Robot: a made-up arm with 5 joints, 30 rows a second.
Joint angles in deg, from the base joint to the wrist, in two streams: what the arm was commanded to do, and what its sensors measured. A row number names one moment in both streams.
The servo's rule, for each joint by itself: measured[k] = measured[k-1] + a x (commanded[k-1-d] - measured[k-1]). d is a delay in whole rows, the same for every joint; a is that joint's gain. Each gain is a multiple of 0.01, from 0.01 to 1. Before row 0 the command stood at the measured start. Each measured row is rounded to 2 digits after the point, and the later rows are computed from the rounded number. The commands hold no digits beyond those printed.
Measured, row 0:
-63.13, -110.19, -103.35, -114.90, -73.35
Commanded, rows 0 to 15:
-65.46, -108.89, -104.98, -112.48, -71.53
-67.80, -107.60, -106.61, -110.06, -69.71
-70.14, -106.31, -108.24, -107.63, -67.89
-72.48, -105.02, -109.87, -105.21, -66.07
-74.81, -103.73, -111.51, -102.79, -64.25
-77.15, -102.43, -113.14, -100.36, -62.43
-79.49, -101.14, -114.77, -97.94, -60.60
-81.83, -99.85, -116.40, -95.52, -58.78
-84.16, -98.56, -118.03, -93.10, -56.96
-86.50, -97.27, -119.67, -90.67, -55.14
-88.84, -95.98, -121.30, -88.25, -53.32
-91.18, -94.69, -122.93, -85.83, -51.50
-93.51, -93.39, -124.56, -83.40, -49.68
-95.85, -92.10, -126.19, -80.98, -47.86
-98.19, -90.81, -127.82, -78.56, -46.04
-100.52, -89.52, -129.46, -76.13, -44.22
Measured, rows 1 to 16:
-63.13, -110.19, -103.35, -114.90, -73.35
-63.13, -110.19, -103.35, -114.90, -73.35
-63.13, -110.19, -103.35, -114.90, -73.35
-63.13, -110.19, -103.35, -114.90, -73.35
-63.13, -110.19, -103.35, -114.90, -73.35
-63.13, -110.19, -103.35, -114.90, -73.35
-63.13, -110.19, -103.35, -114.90, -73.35
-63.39, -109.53, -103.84, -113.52, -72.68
-63.88, -108.55, -104.67, -111.55, -71.58
-64.57, -107.41, -105.74, -109.32, -70.21
-65.44, -106.19, -106.98, -106.98, -68.68
-66.47, -104.94, -108.34, -104.59, -67.04
-67.64, -103.66, -109.78, -102.18, -65.33
-68.94, -102.37, -111.28, -99.76, -63.58
-70.36, -101.08, -112.82, -97.34, -61.80
-71.88, -99.79, -114.38, -94.92, -60.01
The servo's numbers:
d 7
a 0.11 0.51 0.30 0.57 0.37

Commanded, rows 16 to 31:
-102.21, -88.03, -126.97, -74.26, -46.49
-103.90, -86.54, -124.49, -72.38, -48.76
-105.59, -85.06, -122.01, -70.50, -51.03
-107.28, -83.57, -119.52, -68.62, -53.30
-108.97, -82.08, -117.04, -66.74, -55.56
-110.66, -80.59, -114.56, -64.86, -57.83
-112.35, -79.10, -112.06, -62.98, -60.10
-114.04, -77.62, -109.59, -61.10, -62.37
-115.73, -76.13, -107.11, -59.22, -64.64
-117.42, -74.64, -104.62, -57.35, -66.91
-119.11, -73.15, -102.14, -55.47, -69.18
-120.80, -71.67, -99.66, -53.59, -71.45
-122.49, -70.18, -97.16, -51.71, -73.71
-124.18, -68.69, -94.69, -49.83, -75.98
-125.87, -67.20, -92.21, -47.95, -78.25
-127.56, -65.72, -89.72, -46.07, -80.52
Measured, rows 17 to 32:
-73.49, -98.50, -115.97, -92.50, -58.21
-75.18, -97.21, -117.57, -90.08, -56.40
-76.94, -95.92, -119.18, -87.66, -54.59
-78.76, -94.63, -120.79, -85.23, -52.77
-80.64, -93.34, -122.41, -82.81, -50.95
-82.57, -92.05, -124.03, -80.39, -49.13
-84.54, -90.76, -125.66, -77.96, -47.31
-86.48, -89.37, -126.05, -75.85, -47.01
-88.40, -87.93, -125.58, -73.87, -47.66
-90.29, -86.47, -124.51, -71.95, -48.91
-92.16, -84.99, -123.01, -70.05, -50.53
-94.01, -83.51, -121.22, -68.16, -52.39
-95.84, -82.02, -119.22, -66.28, -54.40
-97.66, -80.53, -117.07, -64.40, -56.51
-99.46, -79.05, -114.83, -62.52, -58.68
-101.25, -77.56, -112.51, -60.64, -60.89

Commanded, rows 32 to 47:
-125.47, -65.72, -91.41, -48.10, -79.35
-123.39, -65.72, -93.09, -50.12, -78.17
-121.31, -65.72, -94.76, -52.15, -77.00
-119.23, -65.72, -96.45, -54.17, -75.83
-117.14, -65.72, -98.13, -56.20, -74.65
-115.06, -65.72, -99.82, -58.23, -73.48
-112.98, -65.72, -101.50, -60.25, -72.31
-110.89, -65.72, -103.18, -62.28, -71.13
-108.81, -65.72, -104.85, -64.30, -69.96
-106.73, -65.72, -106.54, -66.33, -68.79
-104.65, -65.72, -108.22, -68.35, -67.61
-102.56, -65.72, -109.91, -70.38, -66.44
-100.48, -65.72, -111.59, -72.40, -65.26
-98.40, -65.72, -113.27, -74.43, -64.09
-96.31, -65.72, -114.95, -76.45, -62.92
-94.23, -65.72, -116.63, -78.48, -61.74
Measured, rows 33 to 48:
-103.03, -76.07, -110.14, -58.76, -63.12
-104.80, -74.58, -107.74, -56.88, -65.36
-106.56, -73.10, -105.32, -55.00, -67.61
-108.31, -71.61, -102.87, -53.12, -69.87
-110.06, -70.12, -100.42, -51.24, -72.13
-111.80, -68.63, -97.96, -49.36, -74.39
-113.53, -67.15, -95.49, -47.48, -76.66
-114.84, -66.42, -94.27, -47.83, -77.66
-115.78, -66.06, -93.92, -49.14, -77.85
-116.39, -65.89, -94.17, -50.86, -77.54
-116.70, -65.80, -94.85, -52.75, -76.91
-116.75, -65.76, -95.83, -54.72, -76.07
-116.56, -65.74, -97.03, -56.72, -75.11
-116.17, -65.73, -98.37, -58.73, -74.07
-115.59, -65.72, -99.81, -60.75, -72.98
-114.84, -65.72, -101.32, -62.77, -71.86

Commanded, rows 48 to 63:
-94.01, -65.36, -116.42, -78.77, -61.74
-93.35, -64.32, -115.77, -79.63, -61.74
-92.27, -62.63, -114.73, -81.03, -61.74
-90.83, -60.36, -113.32, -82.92, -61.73
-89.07, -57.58, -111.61, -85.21, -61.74
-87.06, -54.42, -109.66, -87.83, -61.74
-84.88, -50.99, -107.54, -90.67, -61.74
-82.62, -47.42, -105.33, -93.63, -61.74
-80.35, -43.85, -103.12, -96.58, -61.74
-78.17, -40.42, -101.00, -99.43, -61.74
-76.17, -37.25, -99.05, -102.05, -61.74
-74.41, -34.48, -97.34, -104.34, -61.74
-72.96, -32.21, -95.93, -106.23, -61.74
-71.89, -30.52, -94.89, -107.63, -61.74
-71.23, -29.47, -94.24, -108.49, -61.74
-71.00, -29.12, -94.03, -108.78, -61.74
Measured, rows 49 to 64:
-113.95, -65.72, -102.89, -64.80, -70.72
-112.93, -65.72, -104.49, -66.82, -69.57
-111.79, -65.72, -106.12, -68.85, -68.41
-110.55, -65.72, -107.76, -70.87, -67.24
-109.21, -65.72, -109.41, -72.90, -66.07
-107.79, -65.72, -111.07, -74.92, -64.90
-106.30, -65.72, -112.74, -76.95, -63.73
-104.95, -65.54, -113.84, -77.99, -62.99
-103.67, -64.92, -114.42, -78.92, -62.53
-102.42, -63.75, -114.51, -80.12, -62.24
-101.15, -62.02, -114.15, -81.72, -62.05
-99.82, -59.76, -113.39, -83.71, -61.94
-98.42, -57.04, -112.27, -86.06, -61.87
-96.93, -53.95, -110.85, -88.69, -61.82
-95.36, -50.62, -109.19, -91.51, -61.79
-93.71, -47.17, -107.37, -94.40, -61.77

